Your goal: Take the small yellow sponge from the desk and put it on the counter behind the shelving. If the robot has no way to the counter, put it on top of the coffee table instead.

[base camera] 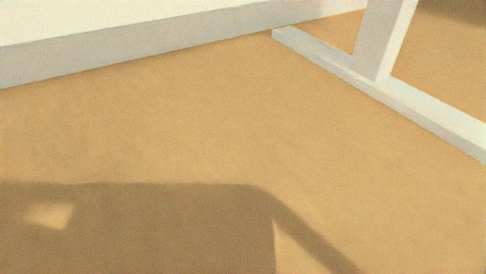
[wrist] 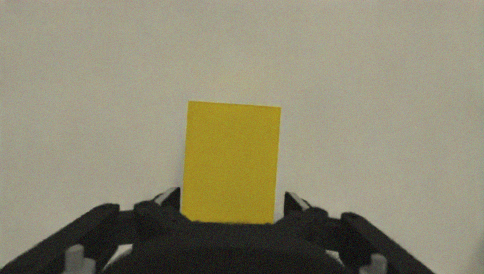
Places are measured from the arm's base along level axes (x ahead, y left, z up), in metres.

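Pixels of known places: gripper, fingertip midpoint: [wrist: 232,201].
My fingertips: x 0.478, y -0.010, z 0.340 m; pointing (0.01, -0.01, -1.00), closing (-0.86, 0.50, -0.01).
Observation:
Ahead of a thing's pixels: the offset from my fingertips to its middle. "spot": to the spot under its first point. Level surfaces: height alone.
The small yellow sponge {0.011 m back, 0.023 m right, 0.006 m up} [wrist: 231,160] lies flat on the pale desk top {0.016 m down} [wrist: 380,100] in the wrist view. It is turned very slightly, and its near end is hidden behind the gripper's body. My gripper [wrist: 232,201] is open, with one fingertip to the left and one to the right of the sponge's near part. A narrow gap shows on each side, a little wider on the right. How high the fingertips are above the desk top I cannot tell. The counter, the shelving and the coffee table cannot be made out in the wrist view.
In the base camera view a white desk leg {spot: 0.214 m ahead, 0.279 m right, 0.619 m down} [base camera: 380,40] rises from a white foot bar [base camera: 430,107] at the right. A long low white block [base camera: 125,42] runs along the upper left. A dark shadow lies across the tan floor {0.736 m down} [base camera: 200,125] at the bottom.

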